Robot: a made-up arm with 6 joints.
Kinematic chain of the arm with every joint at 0, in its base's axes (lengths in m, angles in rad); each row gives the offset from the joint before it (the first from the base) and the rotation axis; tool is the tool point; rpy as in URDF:
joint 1: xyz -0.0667 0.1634 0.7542 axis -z
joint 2: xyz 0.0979 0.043 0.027 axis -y
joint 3: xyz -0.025 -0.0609 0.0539 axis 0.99 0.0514 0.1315
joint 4: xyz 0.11 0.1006 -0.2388 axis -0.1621 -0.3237 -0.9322
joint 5: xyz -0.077 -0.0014 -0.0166 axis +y
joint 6: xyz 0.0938 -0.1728 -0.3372 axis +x
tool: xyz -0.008 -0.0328 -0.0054 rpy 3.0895 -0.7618 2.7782
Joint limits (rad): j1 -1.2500..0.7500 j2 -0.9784..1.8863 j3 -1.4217..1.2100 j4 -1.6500..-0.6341 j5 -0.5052..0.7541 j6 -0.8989..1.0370
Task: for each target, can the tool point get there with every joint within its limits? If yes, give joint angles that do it. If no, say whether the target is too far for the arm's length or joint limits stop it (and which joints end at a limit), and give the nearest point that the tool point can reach.
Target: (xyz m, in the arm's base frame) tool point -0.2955 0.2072 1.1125
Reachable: no: joint limits stop it (at a limit: joint 1, joint 2, joint 4, joint 5, joint 6) | nearest point -0.5203 0.4745 0.9923 | short by 0.369 m
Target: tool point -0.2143 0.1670 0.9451
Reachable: no: joint limits stop it (at a limit: joint 2, joint 3, joint 4, joint 5, joint 6) | nearest point -0.5242 0.1746 0.7034 | short by 0.393 m
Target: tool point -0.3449 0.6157 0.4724
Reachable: yes | joints -0.5196 -0.5449 0.7795 -1.4313 -0.2699 0.6761
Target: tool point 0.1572 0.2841 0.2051
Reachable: yes | joints -0.0752 0.0890 0.2321 -1.1789 0.1088 0.4081
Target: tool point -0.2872 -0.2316 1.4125
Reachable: no: joint limits stop it (at a limit: joint 1, joint 2, joint 4, joint 5) | nearest point -0.1961 -0.3740 1.1140 | short by 0.343 m
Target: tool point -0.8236 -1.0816 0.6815
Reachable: no: too far | nearest point -0.3914 -0.4508 0.7391 | short by 0.767 m
